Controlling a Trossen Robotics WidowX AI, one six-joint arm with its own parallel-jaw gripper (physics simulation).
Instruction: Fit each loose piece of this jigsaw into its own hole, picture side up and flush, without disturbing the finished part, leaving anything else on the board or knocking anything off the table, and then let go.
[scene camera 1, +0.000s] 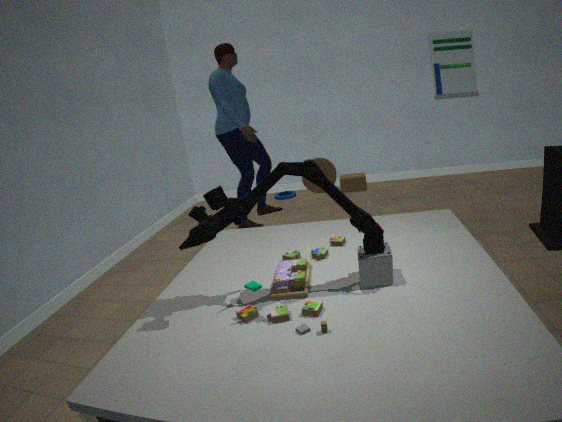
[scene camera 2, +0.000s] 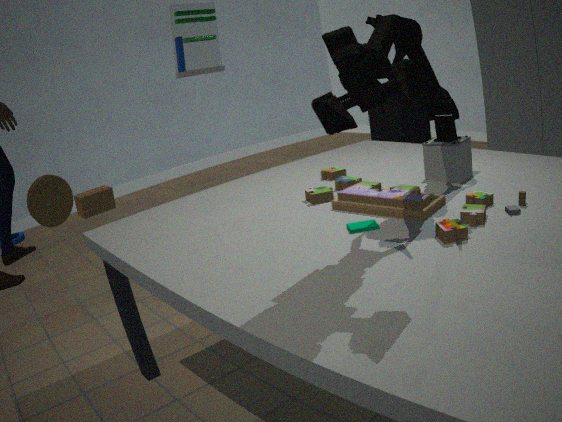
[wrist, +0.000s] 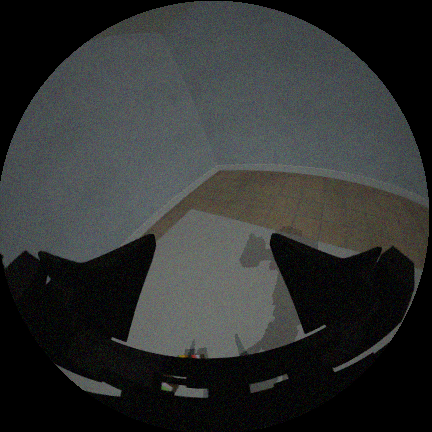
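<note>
The jigsaw board lies mid-table, with its lilac and green finished part in it; its holes are hard to make out. On one side lie a red-yellow piece, a pink-green piece and an orange-green piece. On the other lie a green piece, a blue-green piece and another orange-green piece. My gripper is wide open and empty, high above the table, beyond the board from the arm's base.
A flat green tile lies beside the board. A small grey block and a brown peg are near the orange-green piece. The arm's grey base stands on the table. A person stands behind it.
</note>
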